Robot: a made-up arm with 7 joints. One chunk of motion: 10 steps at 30 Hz.
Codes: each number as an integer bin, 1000 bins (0 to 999) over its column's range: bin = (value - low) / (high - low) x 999, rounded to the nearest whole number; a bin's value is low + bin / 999 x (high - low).
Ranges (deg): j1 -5..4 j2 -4..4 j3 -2..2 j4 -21..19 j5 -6..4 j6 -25..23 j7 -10..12
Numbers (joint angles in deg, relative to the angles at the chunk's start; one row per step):
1: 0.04 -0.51 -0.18 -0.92 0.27 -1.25 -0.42
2: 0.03 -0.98 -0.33 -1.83 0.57 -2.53 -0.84
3: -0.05 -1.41 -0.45 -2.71 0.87 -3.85 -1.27
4: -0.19 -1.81 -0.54 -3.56 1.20 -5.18 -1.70
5: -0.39 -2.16 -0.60 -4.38 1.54 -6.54 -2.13
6: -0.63 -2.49 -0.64 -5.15 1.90 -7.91 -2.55
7: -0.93 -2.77 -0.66 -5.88 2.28 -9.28 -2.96
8: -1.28 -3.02 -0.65 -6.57 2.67 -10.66 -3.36
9: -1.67 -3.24 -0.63 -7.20 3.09 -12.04 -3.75
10: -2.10 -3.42 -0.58 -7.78 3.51 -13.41 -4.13
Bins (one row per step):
1: 559 436 455 501 626 494 435
2: 558 377 417 479 656 468 416
3: 549 323 387 457 686 440 396
4: 534 273 365 436 719 413 377
5: 512 230 350 415 753 384 357
6: 485 189 340 396 789 356 338
7: 452 154 335 378 827 327 320
8: 413 122 337 360 866 298 302
9: 370 95 342 345 908 270 284
10: 322 72 355 330 950 241 267

